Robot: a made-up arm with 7 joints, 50 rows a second.
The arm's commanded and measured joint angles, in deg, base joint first. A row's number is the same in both.
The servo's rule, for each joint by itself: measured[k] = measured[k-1] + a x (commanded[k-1-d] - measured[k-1]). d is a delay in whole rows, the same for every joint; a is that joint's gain. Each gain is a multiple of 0.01, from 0.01 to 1. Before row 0 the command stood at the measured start. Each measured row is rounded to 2 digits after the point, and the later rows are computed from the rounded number. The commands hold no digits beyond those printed.
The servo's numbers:
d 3
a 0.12 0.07 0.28 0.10 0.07 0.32 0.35
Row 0, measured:
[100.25 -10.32 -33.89 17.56 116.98 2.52 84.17]
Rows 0 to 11, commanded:
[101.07 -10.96 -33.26 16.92 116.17 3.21 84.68]
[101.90 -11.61 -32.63 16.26 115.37 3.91 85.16]
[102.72 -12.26 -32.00 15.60 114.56 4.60 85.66]
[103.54 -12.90 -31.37 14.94 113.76 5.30 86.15]
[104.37 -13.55 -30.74 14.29 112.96 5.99 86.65]
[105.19 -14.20 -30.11 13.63 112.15 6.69 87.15]
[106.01 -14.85 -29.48 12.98 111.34 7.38 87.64]
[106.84 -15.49 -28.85 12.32 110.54 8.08 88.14]
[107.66 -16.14 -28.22 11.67 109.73 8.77 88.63]
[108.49 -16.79 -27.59 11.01 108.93 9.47 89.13]
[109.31 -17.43 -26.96 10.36 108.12 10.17 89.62]
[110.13 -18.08 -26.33 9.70 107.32 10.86 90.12]
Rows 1 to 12, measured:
[100.25 -10.32 -33.89 17.56 116.98 2.52 84.17]
[100.25 -10.32 -33.89 17.56 116.98 2.52 84.17]
[100.25 -10.32 -33.89 17.56 116.98 2.52 84.17]
[100.35 -10.36 -33.71 17.50 116.92 2.74 84.35]
[100.54 -10.45 -33.41 17.38 116.81 3.11 84.63]
[100.80 -10.58 -33.02 17.20 116.65 3.59 84.99]
[101.13 -10.74 -32.56 16.97 116.45 4.14 85.40]
[101.52 -10.94 -32.05 16.70 116.21 4.73 85.84]
[101.96 -11.17 -31.51 16.39 115.93 5.36 86.30]
[102.45 -11.43 -30.94 16.05 115.61 6.01 86.77]
[102.98 -11.71 -30.35 15.68 115.26 6.67 87.25]
[103.54 -12.02 -29.75 15.28 114.87 7.34 87.73]

